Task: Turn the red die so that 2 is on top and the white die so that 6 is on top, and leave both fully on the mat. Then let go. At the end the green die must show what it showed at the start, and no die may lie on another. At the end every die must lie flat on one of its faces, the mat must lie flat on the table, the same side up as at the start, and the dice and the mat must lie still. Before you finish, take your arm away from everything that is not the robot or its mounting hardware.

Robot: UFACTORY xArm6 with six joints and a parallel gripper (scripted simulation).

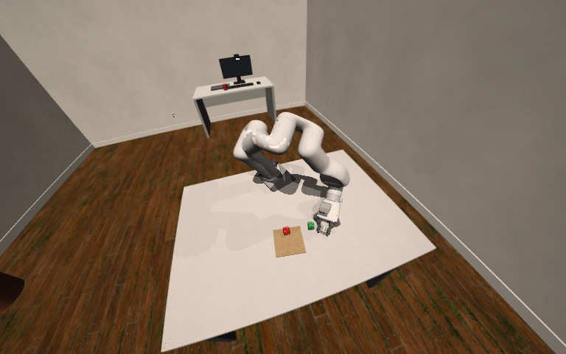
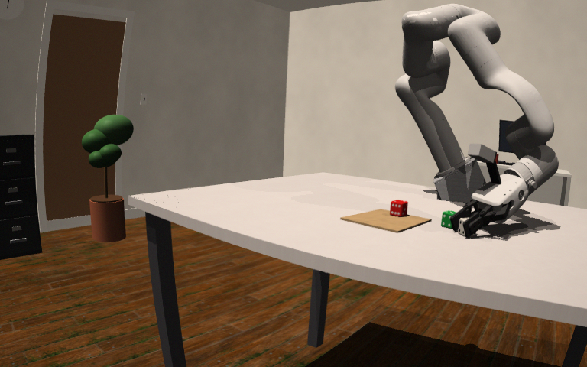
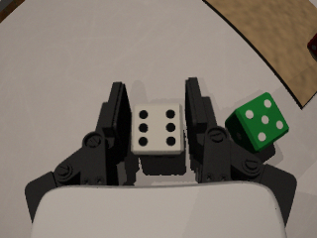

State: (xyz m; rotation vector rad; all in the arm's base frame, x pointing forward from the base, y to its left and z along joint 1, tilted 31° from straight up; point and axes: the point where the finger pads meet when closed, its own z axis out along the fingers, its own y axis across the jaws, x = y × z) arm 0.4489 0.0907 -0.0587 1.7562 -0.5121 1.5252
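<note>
The white die lies 1 cm below my hand and 1 cm behind it. The rest, counted from my hand: red die 17 cm to the right, 8 cm behind, 1 cm below; green die 5 cm behind, 4 cm to the right, 1 cm below; tan mat 18 cm to the right, 3 cm behind, 2 cm below.
</note>
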